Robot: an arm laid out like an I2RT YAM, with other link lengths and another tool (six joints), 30 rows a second.
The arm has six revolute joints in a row. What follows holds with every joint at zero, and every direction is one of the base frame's.
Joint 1 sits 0.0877 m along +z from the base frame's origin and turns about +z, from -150 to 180 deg.
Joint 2 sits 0.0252 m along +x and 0.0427 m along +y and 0.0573 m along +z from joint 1 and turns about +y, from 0 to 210 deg.
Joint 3 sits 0.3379 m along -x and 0.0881 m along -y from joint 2 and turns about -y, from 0 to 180 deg.
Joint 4 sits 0.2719 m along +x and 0.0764 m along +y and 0.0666 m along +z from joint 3 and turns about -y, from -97 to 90 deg.
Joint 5 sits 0.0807 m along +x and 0.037 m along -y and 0.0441 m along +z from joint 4 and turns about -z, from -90 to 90 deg.
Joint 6 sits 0.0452 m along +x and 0.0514 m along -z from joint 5 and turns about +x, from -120 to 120 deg.
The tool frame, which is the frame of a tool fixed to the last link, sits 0.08 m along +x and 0.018 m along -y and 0.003 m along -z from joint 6; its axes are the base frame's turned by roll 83.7, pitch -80.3 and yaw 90 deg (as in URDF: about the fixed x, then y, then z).
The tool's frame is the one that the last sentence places.
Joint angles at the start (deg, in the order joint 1, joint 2, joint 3, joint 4, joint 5, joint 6):
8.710, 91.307, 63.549, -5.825, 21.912, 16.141
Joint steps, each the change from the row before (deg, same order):
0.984, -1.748, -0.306, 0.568, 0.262, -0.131
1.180, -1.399, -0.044, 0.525, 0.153, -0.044
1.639, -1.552, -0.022, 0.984, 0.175, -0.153
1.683, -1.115, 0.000, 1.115, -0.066, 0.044
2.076, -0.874, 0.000, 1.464, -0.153, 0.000
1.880, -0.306, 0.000, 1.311, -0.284, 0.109
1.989, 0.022, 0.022, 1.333, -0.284, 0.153
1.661, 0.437, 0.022, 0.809, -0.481, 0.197
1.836, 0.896, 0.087, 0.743, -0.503, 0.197
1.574, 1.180, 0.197, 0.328, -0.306, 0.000
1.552, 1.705, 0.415, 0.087, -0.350, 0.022
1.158, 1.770, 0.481, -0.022, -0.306, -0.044
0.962, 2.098, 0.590, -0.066, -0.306, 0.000
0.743, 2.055, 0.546, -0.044, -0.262, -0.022
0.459, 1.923, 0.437, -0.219, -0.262, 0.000
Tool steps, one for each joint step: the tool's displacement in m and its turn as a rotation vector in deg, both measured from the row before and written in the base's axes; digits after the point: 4 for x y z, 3 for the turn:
-0.0048, 0.0066, 0.0125, 0.073, -1.975, 0.828
-0.0036, 0.0084, 0.0115, 0.221, -1.854, 1.069
-0.0039, 0.0118, 0.0141, 0.294, -2.447, 1.552
-0.0029, 0.0128, 0.0113, 0.583, -2.171, 1.724
-0.0025, 0.0162, 0.0106, 0.674, -2.240, 2.216
-0.0013, 0.0153, 0.0060, 0.681, -1.525, 2.106
-0.0008, 0.0166, 0.0039, 0.675, -1.237, 2.206
-0.0001, 0.0148, -0.0008, 0.478, -0.316, 2.053
0.0007, 0.0170, -0.0039, 0.315, 0.127, 2.250
0.0013, 0.0150, -0.0064, -0.177, 0.639, 1.862
0.0026, 0.0159, -0.0096, -0.396, 1.137, 1.872
0.0032, 0.0130, -0.0101, -0.542, 1.213, 1.457
0.0043, 0.0121, -0.0123, -0.642, 1.442, 1.243
0.0043, 0.0102, -0.0126, -0.683, 1.406, 0.989
0.0039, 0.0074, -0.0131, -0.747, 1.537, 0.693

